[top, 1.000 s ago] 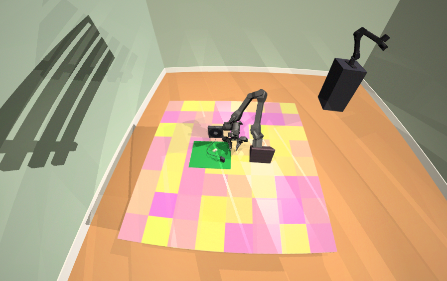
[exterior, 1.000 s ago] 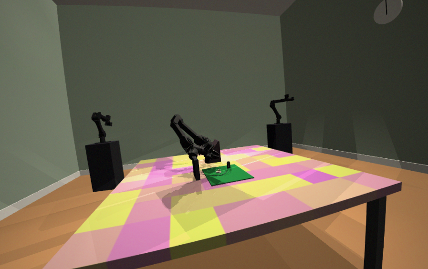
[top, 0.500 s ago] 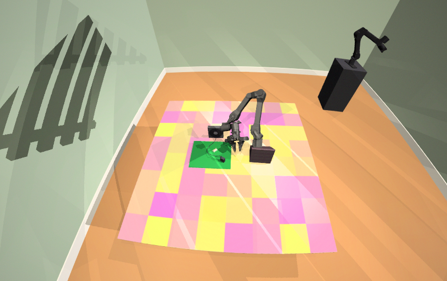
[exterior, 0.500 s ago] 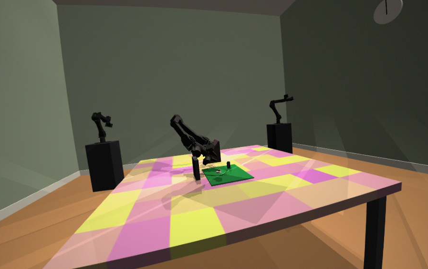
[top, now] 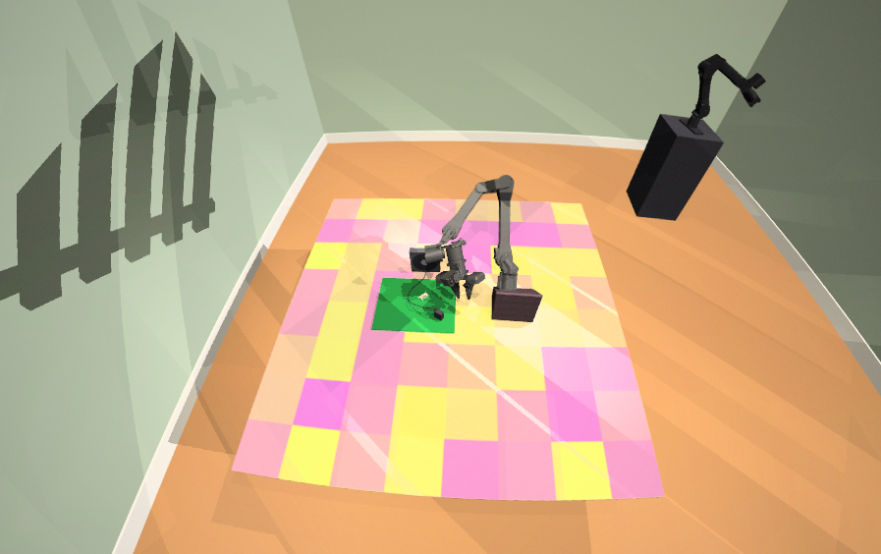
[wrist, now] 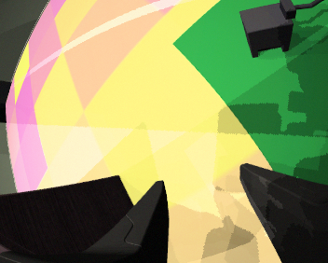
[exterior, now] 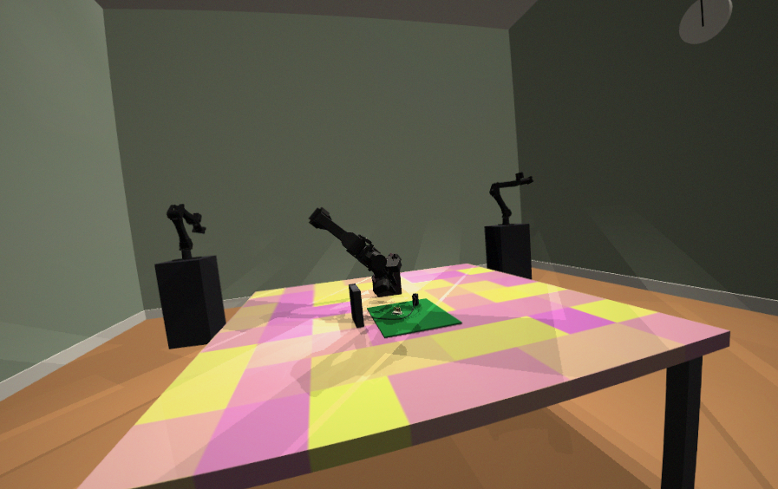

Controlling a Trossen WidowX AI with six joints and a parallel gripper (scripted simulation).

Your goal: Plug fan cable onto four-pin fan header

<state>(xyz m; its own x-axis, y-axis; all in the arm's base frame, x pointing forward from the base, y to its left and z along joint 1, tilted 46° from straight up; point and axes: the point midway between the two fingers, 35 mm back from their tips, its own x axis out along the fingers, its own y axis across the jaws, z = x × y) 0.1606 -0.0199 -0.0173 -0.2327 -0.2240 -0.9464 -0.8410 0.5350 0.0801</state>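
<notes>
The dark plug is 90 mm ahead of my gripper tip, 60 mm to the left of it and 30 mm below it. Also, from my gripper tip: green board: 180 mm ahead, 70 mm below, 10 mm to the left; black fan: 170 mm ahead, 160 mm to the right, 10 mm above.
</notes>
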